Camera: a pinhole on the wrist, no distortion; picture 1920 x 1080 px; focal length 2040.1 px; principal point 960.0 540.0 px. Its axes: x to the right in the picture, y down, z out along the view. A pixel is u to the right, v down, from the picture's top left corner.
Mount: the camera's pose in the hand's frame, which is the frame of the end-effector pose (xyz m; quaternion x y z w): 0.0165 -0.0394 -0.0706 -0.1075 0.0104 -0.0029 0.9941
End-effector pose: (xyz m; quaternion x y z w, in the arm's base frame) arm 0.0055 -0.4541 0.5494 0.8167 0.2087 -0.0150 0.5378
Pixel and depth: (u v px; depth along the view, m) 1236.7 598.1 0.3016
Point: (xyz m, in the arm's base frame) 0.1198 -0.6402 0.4692
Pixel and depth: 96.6 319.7 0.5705
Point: -0.0792 -0.9778 0.4111
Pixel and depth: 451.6 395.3 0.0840
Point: -0.0040 -0.4575 0.5209
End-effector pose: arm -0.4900 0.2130 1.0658 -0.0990 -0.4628 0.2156 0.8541
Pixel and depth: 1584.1 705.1 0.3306
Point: -0.6497 0.3131 1.2732
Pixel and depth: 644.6 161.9 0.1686
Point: -0.5680 0.1772 1.1296
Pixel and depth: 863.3 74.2 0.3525
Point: -0.7175 0.1696 1.2475
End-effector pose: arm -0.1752 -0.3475 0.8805 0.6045 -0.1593 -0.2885 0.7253
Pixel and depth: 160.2 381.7 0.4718
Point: -0.5261 -0.5632 1.0132
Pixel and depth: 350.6 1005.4 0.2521
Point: -0.2963 -0.4370 0.9918
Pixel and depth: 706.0 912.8 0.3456
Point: -0.3157 -0.5256 1.0318
